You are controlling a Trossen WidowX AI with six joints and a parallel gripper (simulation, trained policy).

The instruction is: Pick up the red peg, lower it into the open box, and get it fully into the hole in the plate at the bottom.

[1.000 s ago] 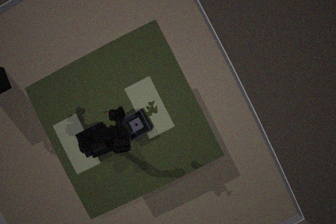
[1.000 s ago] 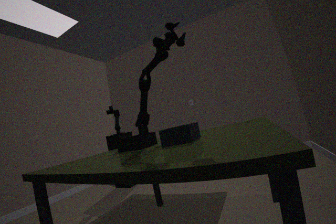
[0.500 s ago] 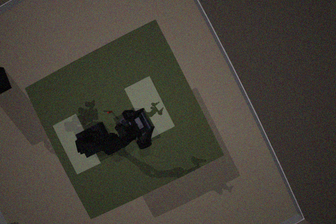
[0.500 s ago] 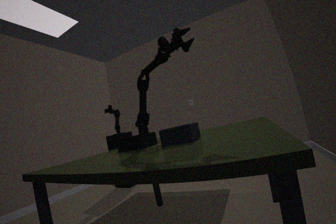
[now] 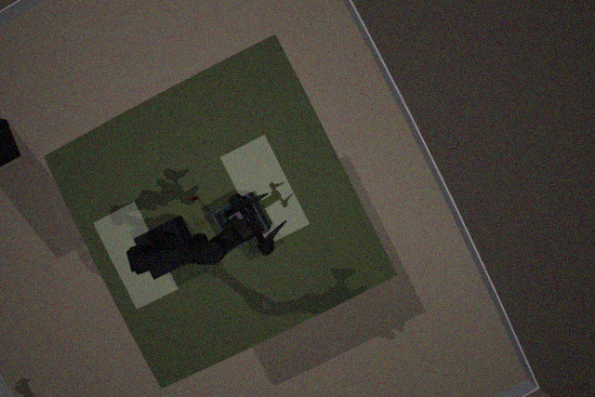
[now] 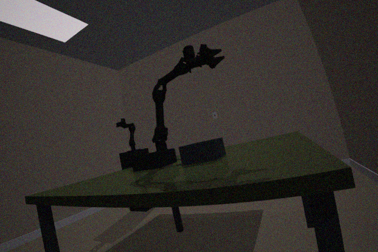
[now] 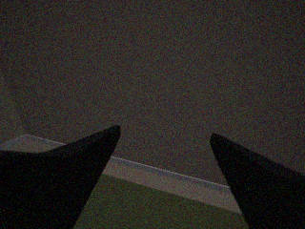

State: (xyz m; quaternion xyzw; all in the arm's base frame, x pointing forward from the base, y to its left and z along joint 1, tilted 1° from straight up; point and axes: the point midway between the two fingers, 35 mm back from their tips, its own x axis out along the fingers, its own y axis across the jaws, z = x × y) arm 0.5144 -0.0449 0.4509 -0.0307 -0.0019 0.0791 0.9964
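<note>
My gripper tip is 39 cm past the red peg, 16 cm to the right of it and 50 cm above it. Round my gripper tip: dark box 23 cm behind, 3 cm to the right, 51 cm below.
</note>
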